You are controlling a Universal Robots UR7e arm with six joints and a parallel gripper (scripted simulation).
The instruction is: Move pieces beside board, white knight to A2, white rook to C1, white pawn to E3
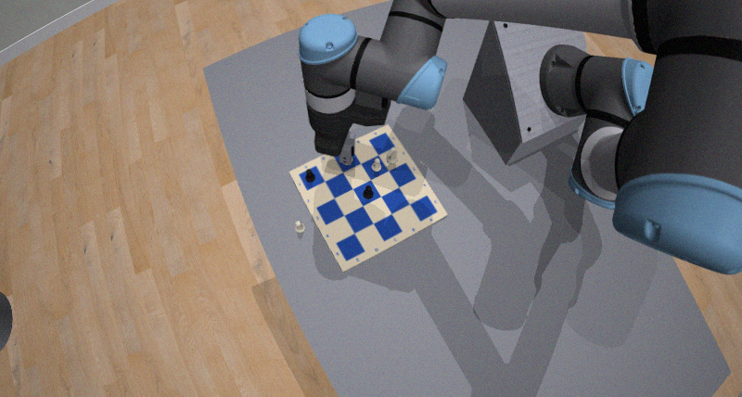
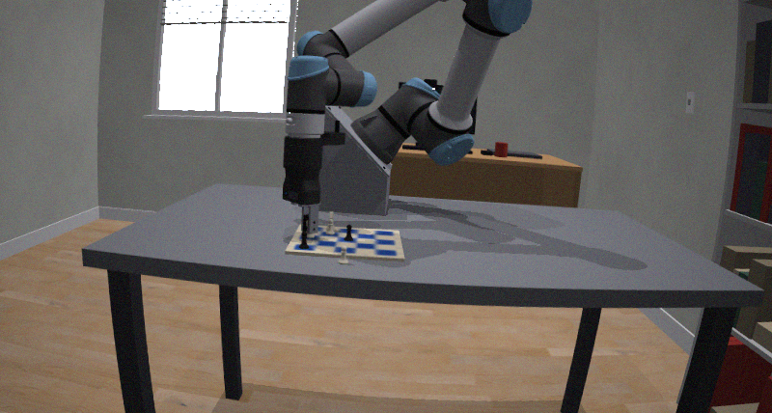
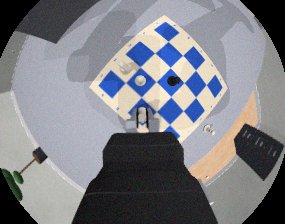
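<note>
My hand is 1 cm above the white rook. Also, from my hand: chessboard (8 cm to the left, 3 cm below); then white knight (8 cm behind, 3 cm to the left, 1 cm below).
</note>
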